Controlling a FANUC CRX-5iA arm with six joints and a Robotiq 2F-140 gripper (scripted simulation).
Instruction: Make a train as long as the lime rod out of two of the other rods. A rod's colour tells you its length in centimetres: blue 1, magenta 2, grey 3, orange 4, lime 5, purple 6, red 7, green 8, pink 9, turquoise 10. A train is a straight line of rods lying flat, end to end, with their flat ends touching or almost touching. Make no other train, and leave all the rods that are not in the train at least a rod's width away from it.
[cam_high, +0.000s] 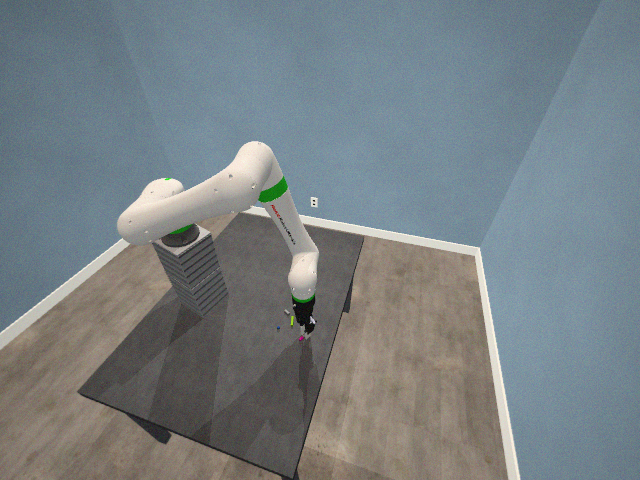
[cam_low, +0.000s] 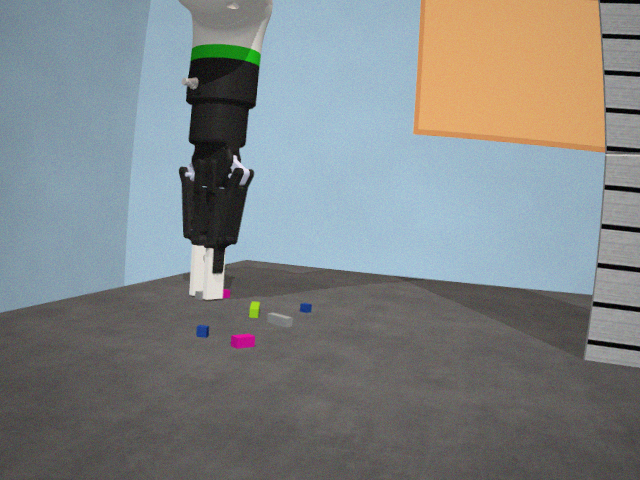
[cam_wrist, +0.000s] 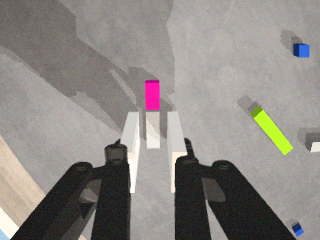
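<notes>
The lime rod is 80 mm behind my hand, 60 mm to the left of it and 30 mm below it.
</notes>
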